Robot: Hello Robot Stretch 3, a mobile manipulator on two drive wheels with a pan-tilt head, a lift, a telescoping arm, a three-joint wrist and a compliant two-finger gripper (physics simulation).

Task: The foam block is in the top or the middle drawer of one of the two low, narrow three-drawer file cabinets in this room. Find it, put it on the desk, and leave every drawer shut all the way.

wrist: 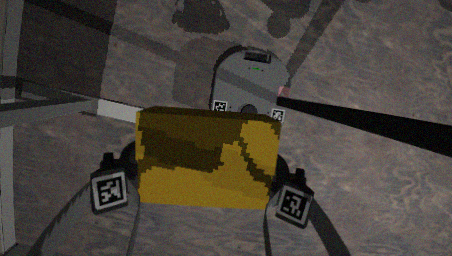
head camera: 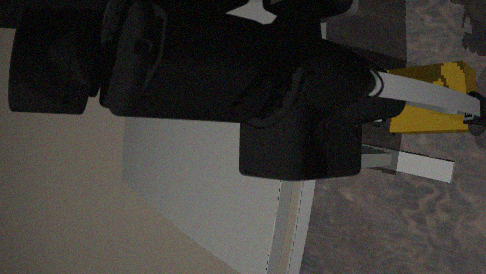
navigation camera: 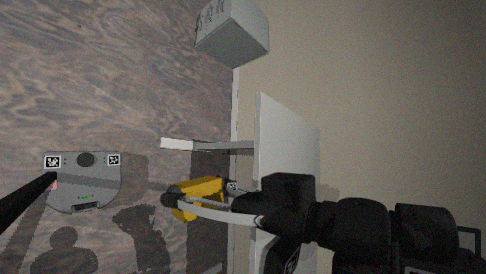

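The yellow foam block [head camera: 425, 123] [navigation camera: 200, 186] [wrist: 210, 187] is between the two fingertips of my gripper [navigation camera: 200, 191] [wrist: 205, 165], which touch its two ends in the wrist view. The gripper is shut on it. Block and fingertips hang over the wooden floor, off the desk's long edge on the side of my base. The white desk [head camera: 185, 160] [navigation camera: 285, 140] is partly covered by my wrist in the head view. One grey file cabinet [navigation camera: 245, 40] stands at the top of the navigation view. Its drawer fronts are cut off, so their state is unclear. The second cabinet does not show.
A desk leg [head camera: 425, 166] [navigation camera: 177, 144] [wrist: 117, 110] stands close to the block in the views. My base [navigation camera: 100, 182] [wrist: 250, 85] is on the floor, with my black mast [navigation camera: 25, 201] [wrist: 370, 120] beside it. A beige wall is behind the desk.
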